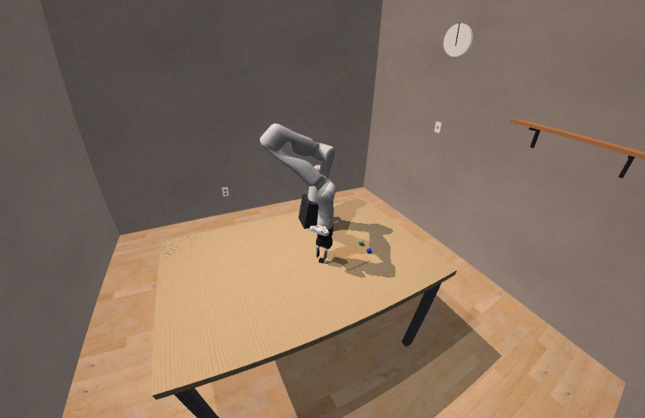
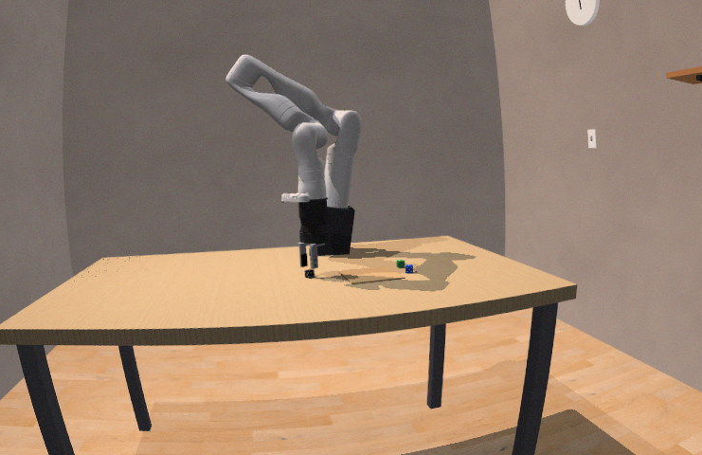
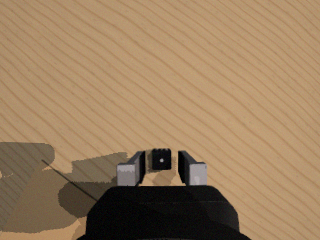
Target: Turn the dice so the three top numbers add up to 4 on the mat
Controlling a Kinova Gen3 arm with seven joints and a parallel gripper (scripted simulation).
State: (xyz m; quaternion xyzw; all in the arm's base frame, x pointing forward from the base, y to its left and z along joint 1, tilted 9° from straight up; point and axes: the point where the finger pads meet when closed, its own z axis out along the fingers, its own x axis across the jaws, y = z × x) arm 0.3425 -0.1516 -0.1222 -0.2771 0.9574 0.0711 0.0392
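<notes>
The black die lies 30 mm below my hand. From my hand the other things lie so: tan mat: 50 mm ahead, 150 mm to the left, 40 mm below; blue die: 70 mm ahead, 260 mm to the left, 30 mm below; green die: 10 mm behind, 270 mm to the left, 30 mm below.
</notes>
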